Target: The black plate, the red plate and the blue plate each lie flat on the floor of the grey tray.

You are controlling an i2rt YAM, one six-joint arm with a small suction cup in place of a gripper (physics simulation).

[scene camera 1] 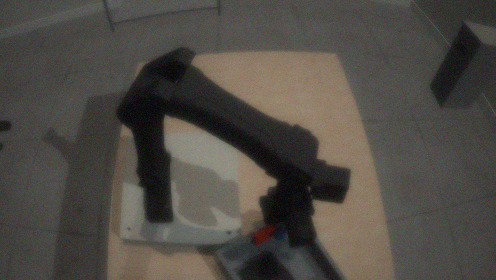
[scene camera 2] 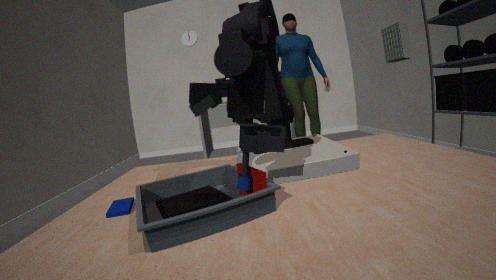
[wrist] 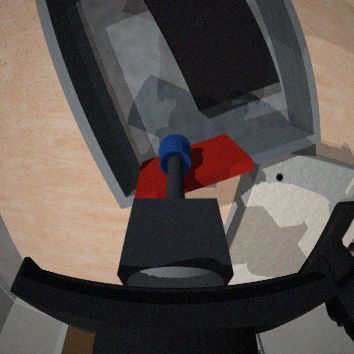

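Pixels of known places: hand, tool point: (scene camera 1: 279, 235) (scene camera 2: 244, 187) (wrist: 174, 148); arm's base, link origin: (scene camera 1: 158, 187) (wrist: 323, 246).
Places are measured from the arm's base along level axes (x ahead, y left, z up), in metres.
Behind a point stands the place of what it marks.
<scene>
The black plate (scene camera 1: 265, 267) @(z -0.031, x 0.242, y -0.239 m) (scene camera 2: 192, 201) @(z -0.031, x 0.264, y -0.274 m) (wrist: 220, 50) @(z -0.031, x 0.245, y -0.260 m) appears to lie flat in the grey tray (scene camera 2: 200, 229) @(z -0.028, x 0.388, y -0.246 m) (wrist: 135, 45) @(z -0.042, x 0.330, y -0.263 m). The red plate (scene camera 1: 264, 234) @(z 0.017, x 0.249, y -0.160 m) (scene camera 2: 258, 179) @(z 0.014, x 0.310, y -0.135 m) (wrist: 220, 159) @(z 0.013, x 0.249, y -0.160 m) stands steeply tilted inside the tray, against the end wall nearest the arm's base, its top edge around rim height. The blue plate (scene camera 2: 120, 207) @(z -0.035, x 0.251, y -0.457 m) lies flat on the table outside the tray, beside its far end from the base. My gripper (scene camera 1: 281, 233) (scene camera 2: 244, 184) (wrist: 175, 150), a blue suction cup, hangs empty inside the tray close to the red plate; whether they touch is unclear.
The arm's pale base slab (scene camera 1: 180, 235) @(z -0.004, x 0.049, y -0.136 m) (scene camera 2: 330, 162) @(z -0.012, x 0.215, y 0.063 m) (wrist: 265, 240) @(z -0.004, x 0.154, y -0.040 m) lies on the wooden table (scene camera 1: 300, 90) @(z -0.045, x 0.453, y 0.313 m) (scene camera 2: 350, 220) @(z -0.045, x 0.427, y -0.010 m) beside the red plate's end of the tray. A person (scene camera 2: 297, 60) stands behind the arm. A shelf rack stands at the right in scene camera 2.
</scene>
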